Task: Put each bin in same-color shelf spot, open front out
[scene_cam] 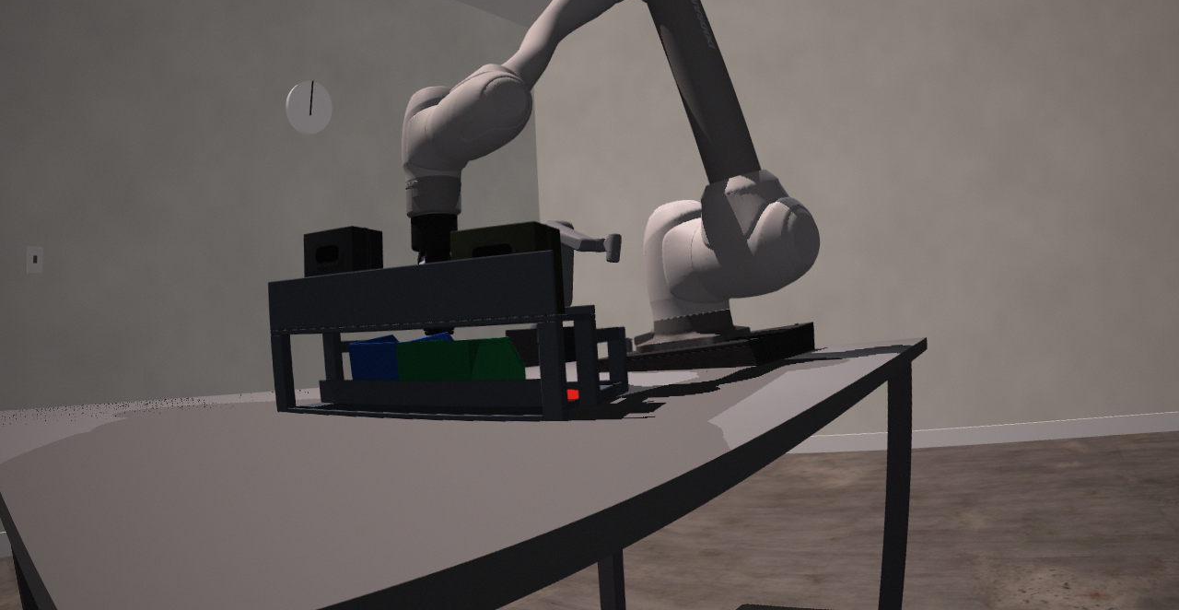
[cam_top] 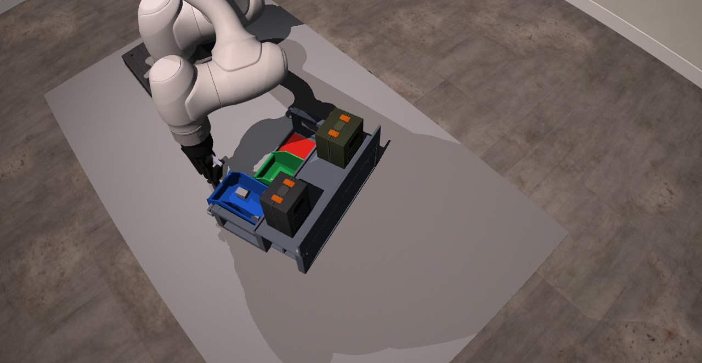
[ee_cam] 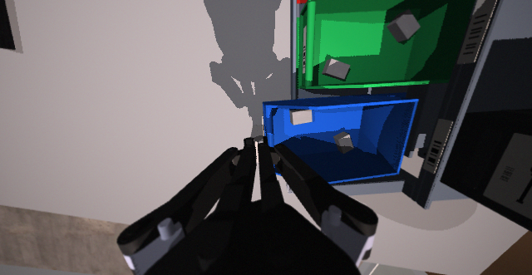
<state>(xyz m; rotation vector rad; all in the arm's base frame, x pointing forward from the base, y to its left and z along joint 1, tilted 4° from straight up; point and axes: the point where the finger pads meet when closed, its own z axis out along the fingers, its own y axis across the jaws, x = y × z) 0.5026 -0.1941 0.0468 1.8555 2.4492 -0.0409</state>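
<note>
Right now my hand is 10 cm short of the blue bin and 3 cm to the right of it. Also, from my hand: olive case 18 cm ahead, 29 cm to the left, 10 cm above; then black case 24 cm ahead, 6 cm to the left, 11 cm above; then green bin 12 cm ahead, 15 cm to the left, 1 cm below.
</note>
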